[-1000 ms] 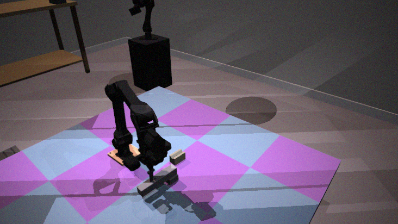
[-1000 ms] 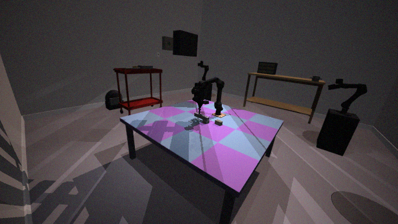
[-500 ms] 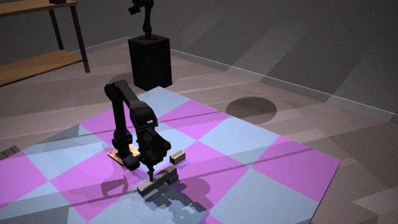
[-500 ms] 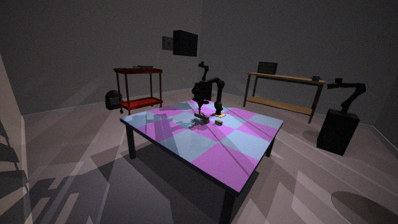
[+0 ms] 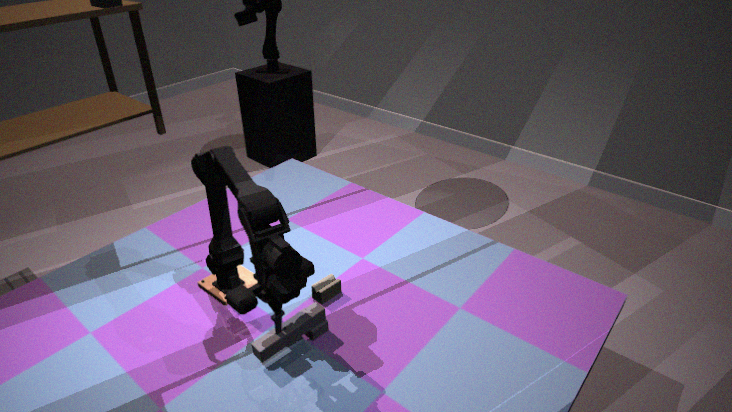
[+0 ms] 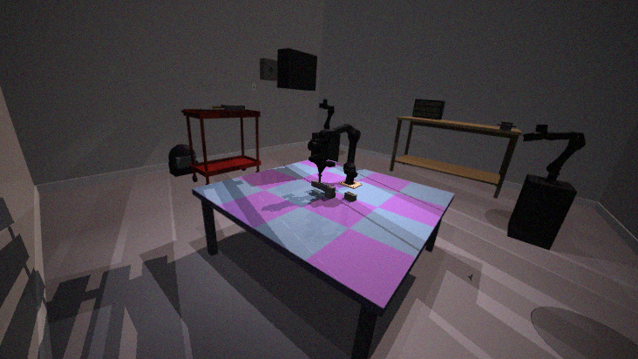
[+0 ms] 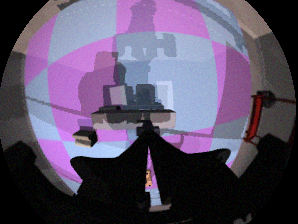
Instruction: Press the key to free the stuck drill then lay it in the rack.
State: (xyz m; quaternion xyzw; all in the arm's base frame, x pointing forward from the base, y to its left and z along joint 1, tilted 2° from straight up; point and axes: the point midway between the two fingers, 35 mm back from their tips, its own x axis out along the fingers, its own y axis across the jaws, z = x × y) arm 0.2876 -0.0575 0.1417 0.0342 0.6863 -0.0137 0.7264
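My gripper tip is now 3 cm above the dark key. Also, from my gripper tip: dark striped block (7 cm behind, 21 cm to the left, 11 cm below); grey block fixture (4 cm to the left, 9 cm below); drill (5 cm to the left, 8 cm below).
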